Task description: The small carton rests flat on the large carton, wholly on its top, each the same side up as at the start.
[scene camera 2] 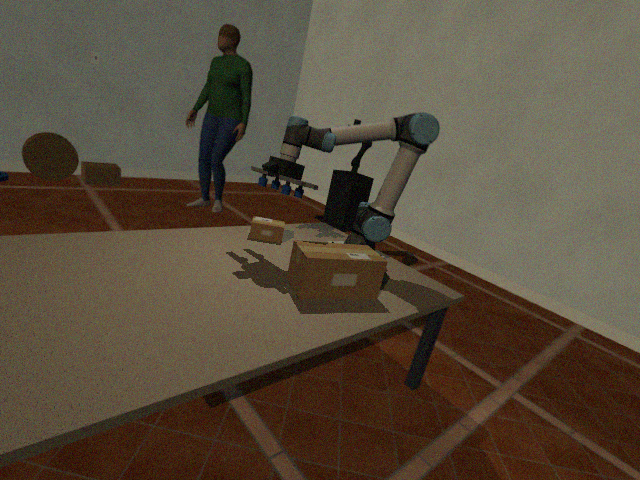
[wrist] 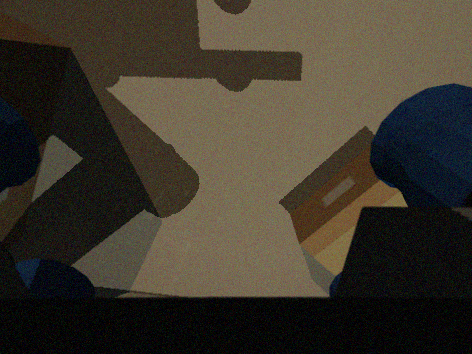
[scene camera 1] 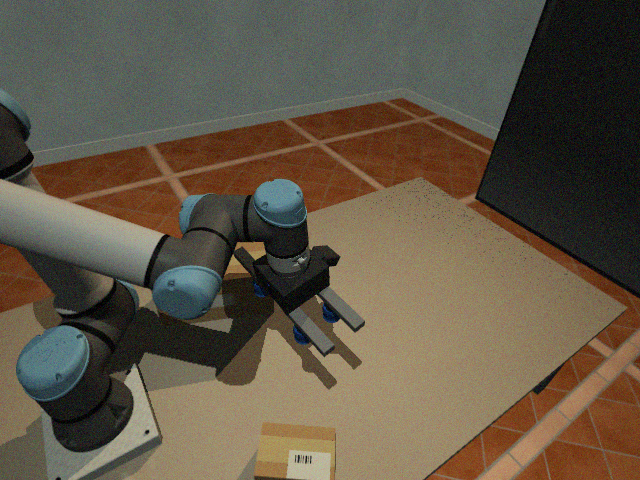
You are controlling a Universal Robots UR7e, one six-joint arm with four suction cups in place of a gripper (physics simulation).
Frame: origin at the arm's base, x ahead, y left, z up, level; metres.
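Seen in the pictures: hand at its tool point: (scene camera 2: 279, 191) (wrist: 210, 226); arm's base at its link origin: (scene camera 1: 96, 415).
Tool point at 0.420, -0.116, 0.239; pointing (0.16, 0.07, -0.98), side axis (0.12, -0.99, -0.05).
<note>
Offsets run from my tool point to a thing's middle, as dx, dy, dz. Level surfaces: height alone.
The small carton {-0.100, -0.182, -0.233} (scene camera 1: 296, 443) (scene camera 2: 266, 231) (wrist: 337, 200), brown with a pale label, rests on the table. It is partly cut off in scene camera 1 and partly behind a blue cup in the wrist view. The large carton {-0.067, +0.329, -0.197} (scene camera 1: 240, 265) (scene camera 2: 337, 277) rests on the table, apart from it. In scene camera 1 the arm hides much of the large carton. My gripper (scene camera 1: 295, 305) (scene camera 2: 281, 186), with four blue suction cups, is open and holds no carton. It hangs above the table, higher than both cartons, with its cups touching neither.
The table {dz -0.271} (scene camera 1: 429, 330) (scene camera 2: 129, 320) carries the arm's pale base plate (scene camera 1: 142, 413). A person (scene camera 2: 227, 98) in a green top stands behind the table. A dark panel (scene camera 1: 573, 139) stands beyond the right edge in scene camera 1. The arm casts shadows around both cartons.
</note>
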